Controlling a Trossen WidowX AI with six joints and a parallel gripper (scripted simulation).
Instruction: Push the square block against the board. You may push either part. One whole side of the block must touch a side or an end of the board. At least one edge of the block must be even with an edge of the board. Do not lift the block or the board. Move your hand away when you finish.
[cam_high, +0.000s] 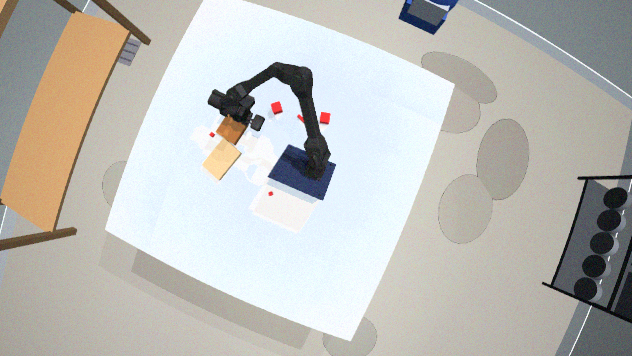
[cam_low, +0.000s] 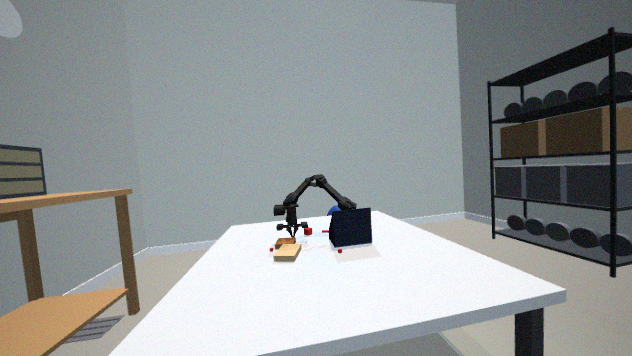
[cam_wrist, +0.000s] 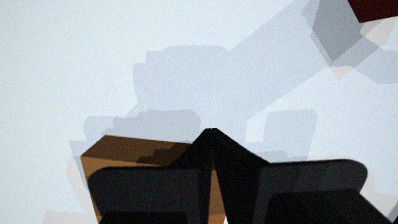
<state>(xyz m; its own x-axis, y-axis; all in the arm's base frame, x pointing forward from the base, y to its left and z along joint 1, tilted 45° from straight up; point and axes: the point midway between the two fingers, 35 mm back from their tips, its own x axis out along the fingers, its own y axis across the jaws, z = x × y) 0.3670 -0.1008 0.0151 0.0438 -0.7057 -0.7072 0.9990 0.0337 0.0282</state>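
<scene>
My gripper tip is now 4 cm short of the square block, 6 cm to the right of it and 1 cm below it. From my gripper tip the other things lie so: red stick: 23 cm behind, 10 cm to the right; board: 2 cm ahead, 20 cm to the left, 1 cm above.
</scene>
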